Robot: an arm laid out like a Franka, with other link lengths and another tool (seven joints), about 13 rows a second.
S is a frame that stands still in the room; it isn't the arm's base.
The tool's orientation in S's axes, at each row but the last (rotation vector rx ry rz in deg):
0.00, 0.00, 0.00
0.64, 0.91, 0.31
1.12, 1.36, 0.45
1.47, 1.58, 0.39
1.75, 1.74, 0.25
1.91, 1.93, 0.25
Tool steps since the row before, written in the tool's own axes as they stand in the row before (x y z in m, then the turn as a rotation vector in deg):
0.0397, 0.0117, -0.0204, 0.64, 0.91, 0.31
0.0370, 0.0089, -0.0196, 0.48, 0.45, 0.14
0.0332, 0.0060, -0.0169, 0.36, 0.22, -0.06
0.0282, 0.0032, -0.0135, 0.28, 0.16, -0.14
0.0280, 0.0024, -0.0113, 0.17, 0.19, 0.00
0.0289, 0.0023, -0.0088, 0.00, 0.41, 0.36
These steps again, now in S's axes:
0.0397, 0.0117, -0.0204, 0.64, 0.91, 0.31
0.0366, 0.0093, -0.0201, 0.48, 0.45, 0.14
0.0327, 0.0066, -0.0176, 0.36, 0.22, -0.06
0.0278, 0.0037, -0.0142, 0.27, 0.17, -0.14
0.0276, 0.0029, -0.0121, 0.17, 0.19, 0.00
0.0286, 0.0027, -0.0097, 0.01, 0.40, 0.37

